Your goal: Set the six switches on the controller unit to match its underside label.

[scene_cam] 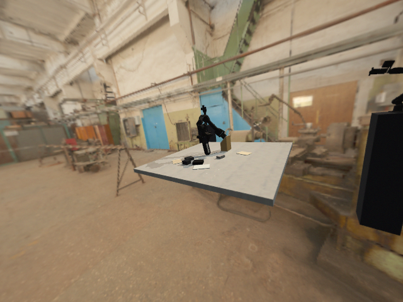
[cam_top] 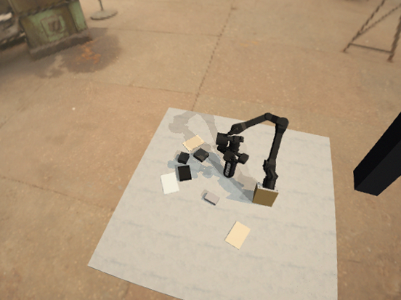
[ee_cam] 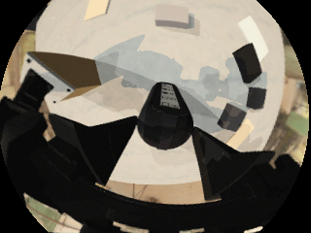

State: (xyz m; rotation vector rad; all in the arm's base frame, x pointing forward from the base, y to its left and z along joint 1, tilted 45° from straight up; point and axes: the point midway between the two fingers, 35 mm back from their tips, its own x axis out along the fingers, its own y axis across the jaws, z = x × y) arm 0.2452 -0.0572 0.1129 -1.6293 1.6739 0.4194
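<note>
My gripper tip is now 50 mm short of the grey block, 220 mm to the right of it and 120 mm above it. Also, from my gripper tip: dark grey module: 220 mm ahead, 70 mm to the right, 120 mm below; white card: 340 mm ahead, 200 mm to the left, 130 mm below; black module: 270 mm ahead, 100 mm to the left, 120 mm below.
</note>
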